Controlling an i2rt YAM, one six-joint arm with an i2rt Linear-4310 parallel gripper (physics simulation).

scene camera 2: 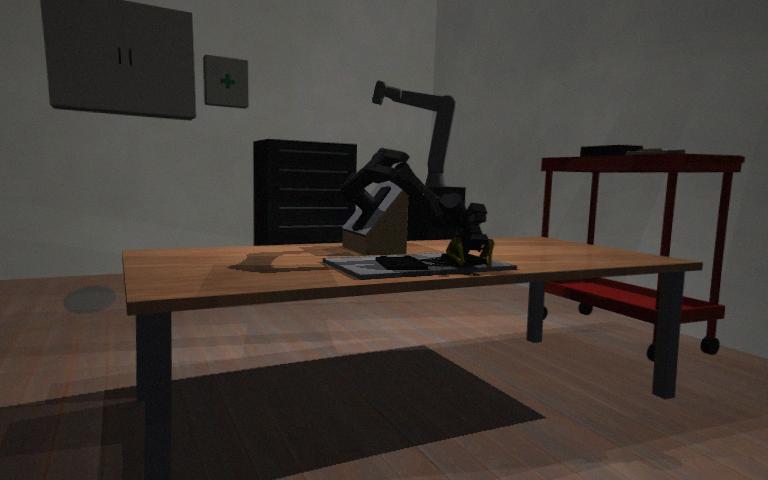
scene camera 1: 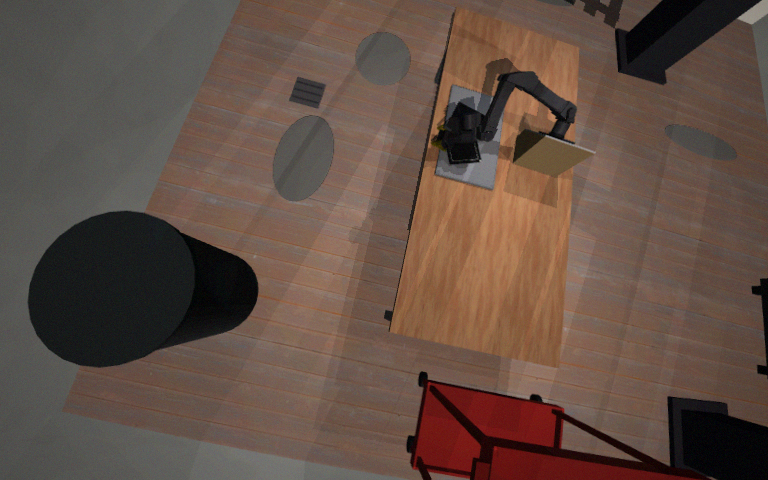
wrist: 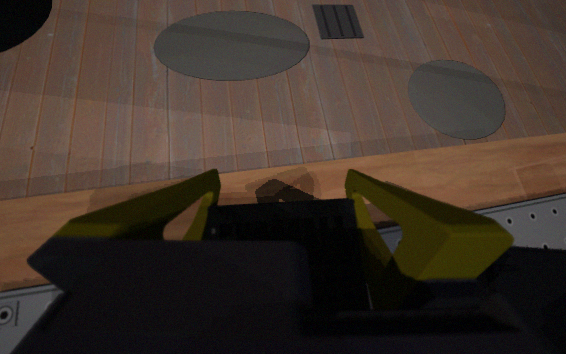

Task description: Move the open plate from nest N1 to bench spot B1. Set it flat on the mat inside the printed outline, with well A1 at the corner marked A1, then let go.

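Pixels of known places: gripper, fingertip midpoint: (scene camera 2: 476, 265) (scene camera 1: 434, 136) (wrist: 282, 177); arm's base, link origin: (scene camera 2: 372, 208) (scene camera 1: 555, 138).
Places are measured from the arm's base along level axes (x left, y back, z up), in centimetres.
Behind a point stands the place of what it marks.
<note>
My gripper (scene camera 1: 441, 138) {y -54.8, x 4.2, z -12.6 cm} (scene camera 2: 471, 253) {y -54.8, x 4.2, z -12.6 cm} (wrist: 282, 177) {y -54.8, x 4.2, z -12.6 cm} has yellow fingers and is shut on the black open plate (wrist: 281, 223) {y -52.0, x 5.0, z -11.9 cm}, which fills the gap between them. It holds the plate low over the grey mat (scene camera 1: 477, 177) {y -30.5, x 20.4, z -14.2 cm} (scene camera 2: 354, 268) {y -39.2, x -27.0, z -14.1 cm} (wrist: 395, 234) {y -49.3, x -3.2, z -14.2 cm}, near the mat's edge on the floor side of the table. In the overhead view the arm hides most of the held plate. A second flat black rectangular piece (scene camera 1: 464, 153) (scene camera 2: 401, 261) lies on the mat just beside the gripper. I cannot make out the printed outline or the A1 mark.
A sloped tan block (scene camera 1: 554, 154) {y -0.8, x 9.0, z 0.7 cm} (scene camera 2: 387, 229) {y -11.1, x 0.0, z -6.6 cm} stands on the wooden table (scene camera 1: 477, 267) {y -26.5, x 64.1, z -15.5 cm} (scene camera 2: 239, 276) {y -31.7, x -57.2, z -15.5 cm} behind the mat, by the arm's base. A red cart (scene camera 1: 477, 429) (scene camera 2: 573, 164) stands past one end of the table. A dark cabinet (scene camera 2: 303, 190) stands at the wall.
</note>
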